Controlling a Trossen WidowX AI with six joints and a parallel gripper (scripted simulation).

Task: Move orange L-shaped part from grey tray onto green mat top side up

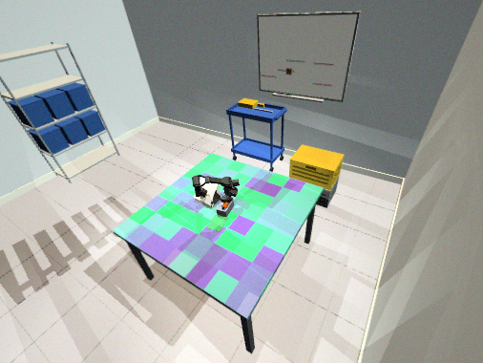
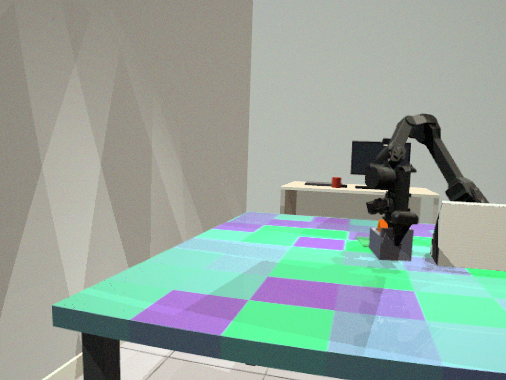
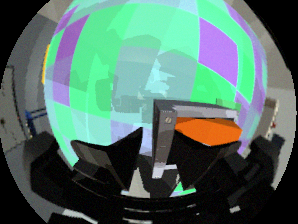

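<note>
Now: the orange L-shaped part 1 cm ahead of my gripper tip and 5 cm to the right of it. Round my gripper tip: green mat (6 cm ahead, 22 cm to the right, 6 cm below).
</note>
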